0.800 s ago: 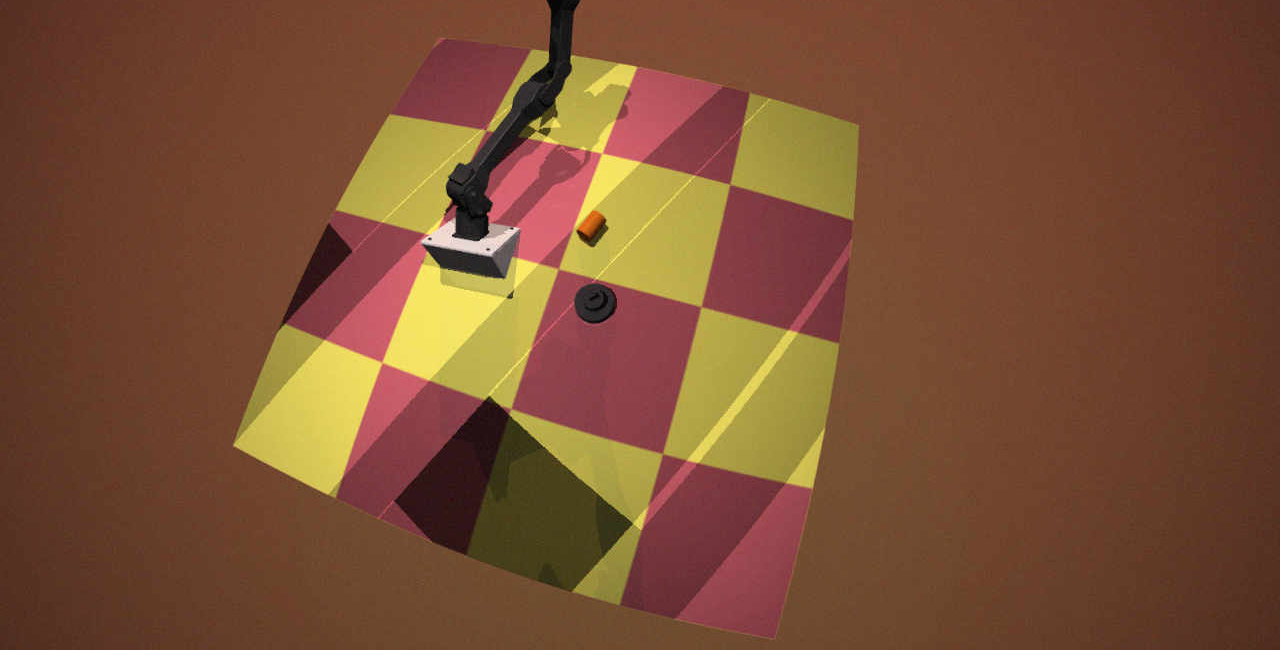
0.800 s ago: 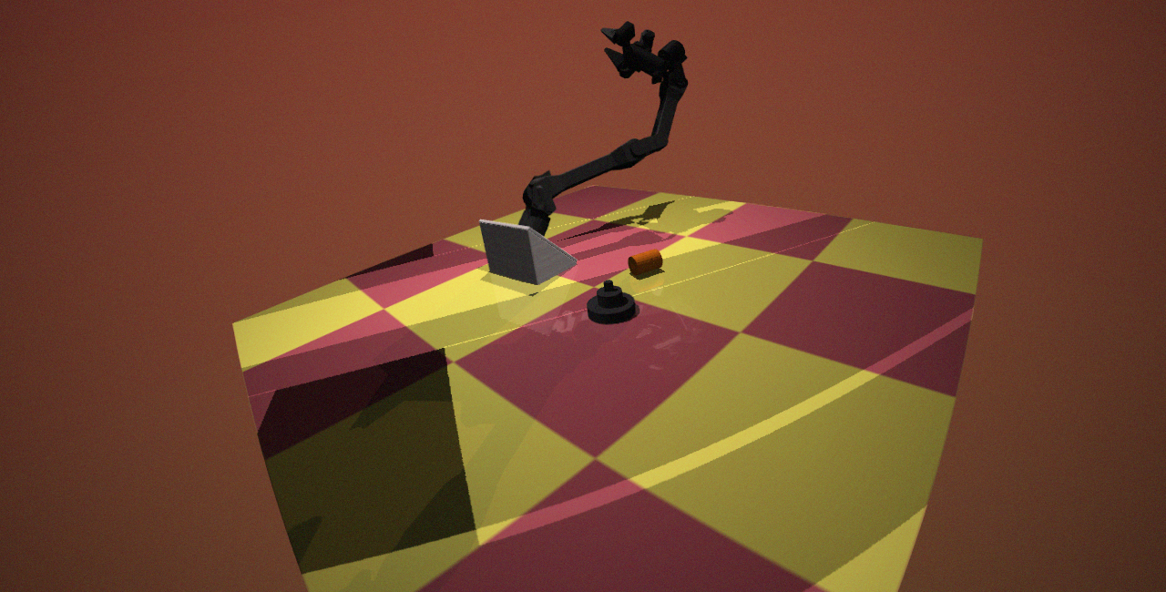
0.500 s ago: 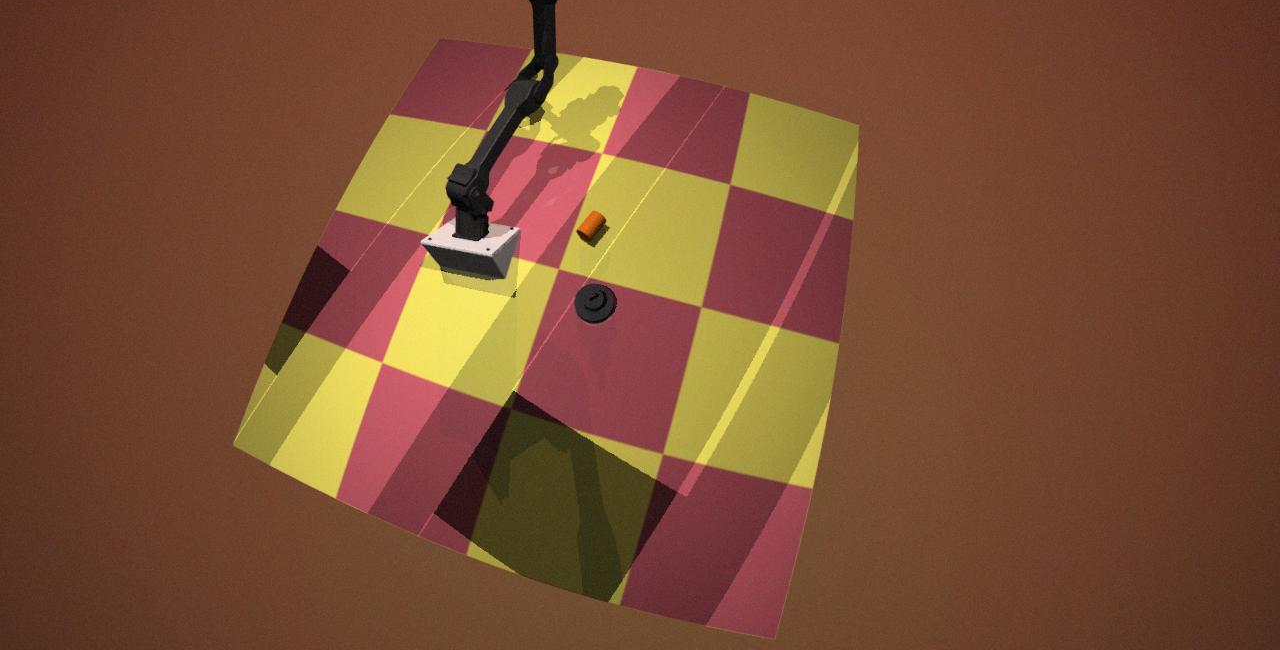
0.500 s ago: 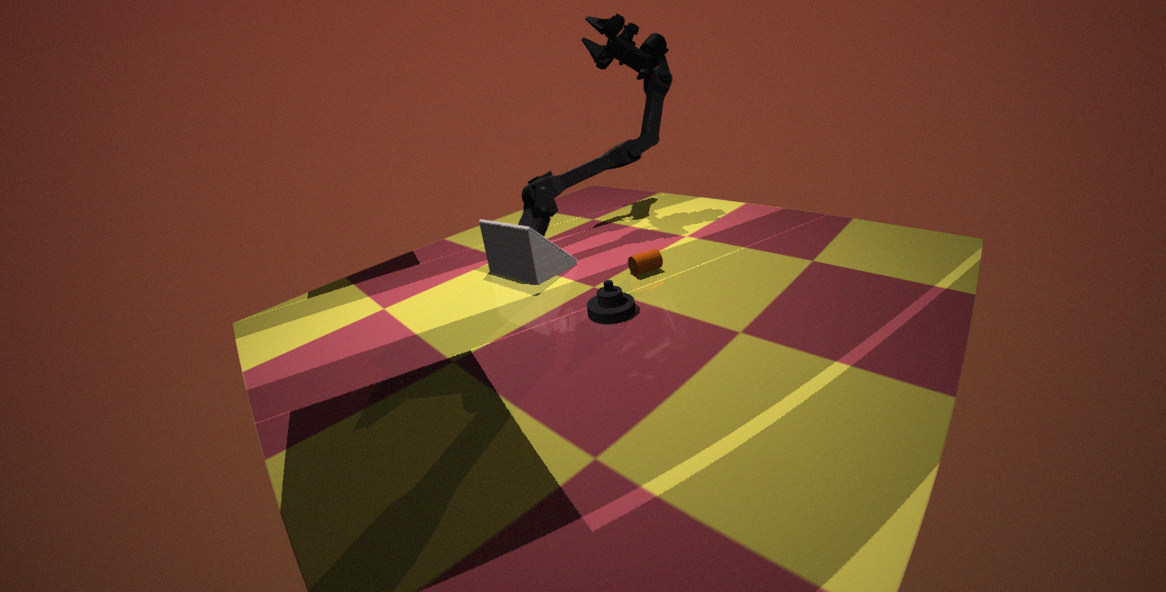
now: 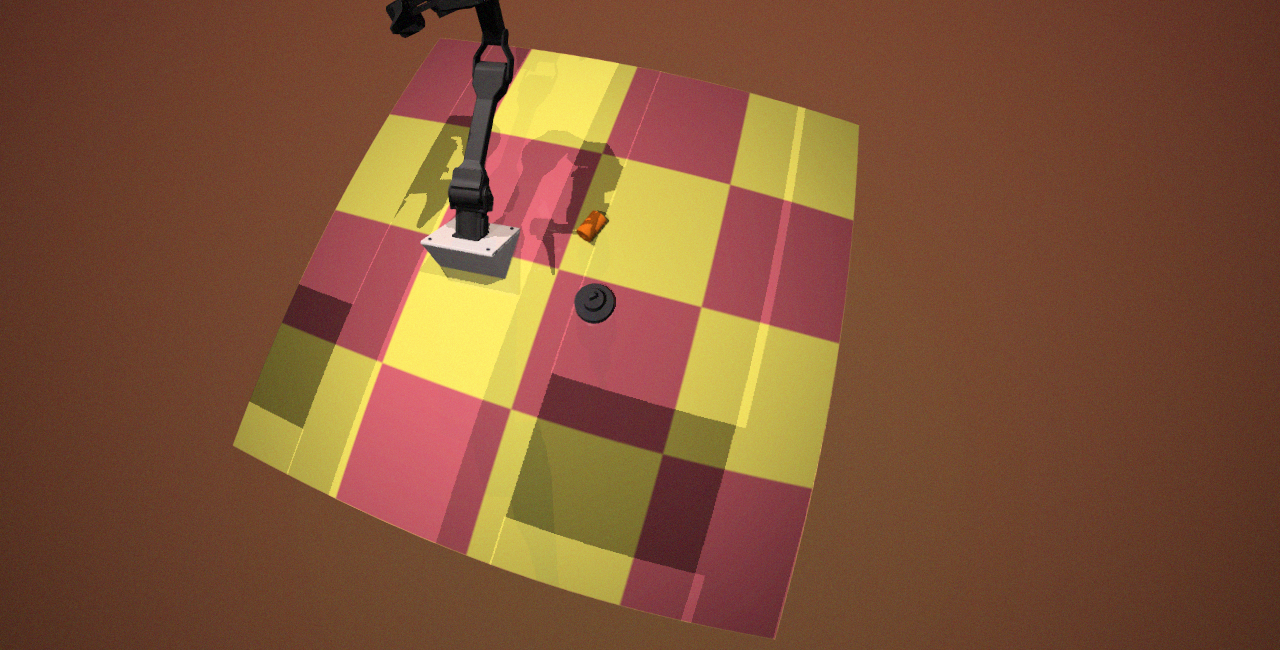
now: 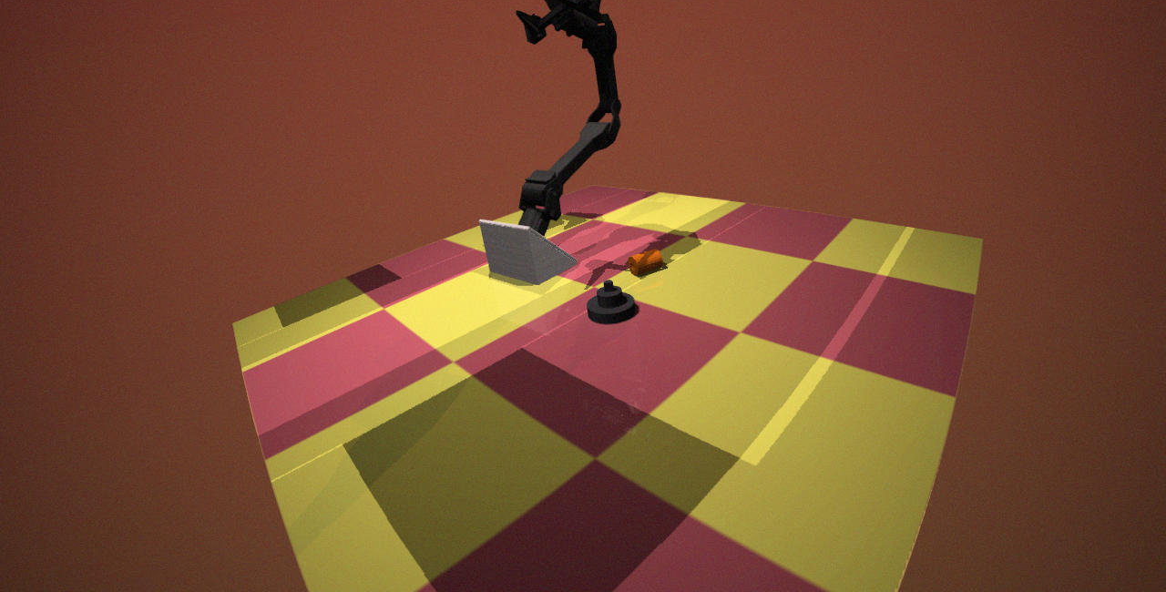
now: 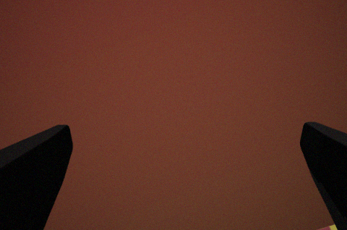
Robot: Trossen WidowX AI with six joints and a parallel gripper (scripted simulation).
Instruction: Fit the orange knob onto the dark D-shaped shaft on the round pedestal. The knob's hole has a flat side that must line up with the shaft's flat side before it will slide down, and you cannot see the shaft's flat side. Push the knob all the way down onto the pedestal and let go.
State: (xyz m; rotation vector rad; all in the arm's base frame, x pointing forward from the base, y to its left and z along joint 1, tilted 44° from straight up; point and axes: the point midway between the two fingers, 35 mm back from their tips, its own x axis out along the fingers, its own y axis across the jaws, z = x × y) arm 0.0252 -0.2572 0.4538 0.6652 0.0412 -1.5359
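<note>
Now: the orange knob 230 mm ahead of my gripper tip and 570 mm below it. The rest, counted from my gripper tip: round dark pedestal (280 mm ahead, 170 mm to the right, 560 mm below).
</note>
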